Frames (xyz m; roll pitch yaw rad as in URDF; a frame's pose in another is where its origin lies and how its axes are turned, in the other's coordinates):
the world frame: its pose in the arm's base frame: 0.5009 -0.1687 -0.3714 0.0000 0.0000 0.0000
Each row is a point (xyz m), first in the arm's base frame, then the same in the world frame.
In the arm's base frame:
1: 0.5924 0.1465 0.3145
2: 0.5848 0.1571 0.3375
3: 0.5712 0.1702 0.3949
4: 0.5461 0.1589 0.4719
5: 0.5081 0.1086 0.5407
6: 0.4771 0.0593 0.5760
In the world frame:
1: 0.0915 0.3152 0.6859
2: 0.0839 0.3258 0.7089
3: 0.0703 0.3389 0.7663
4: 0.0452 0.3276 0.8433
5: 0.0072 0.2773 0.9121
6: -0.0238 0.2280 0.9474

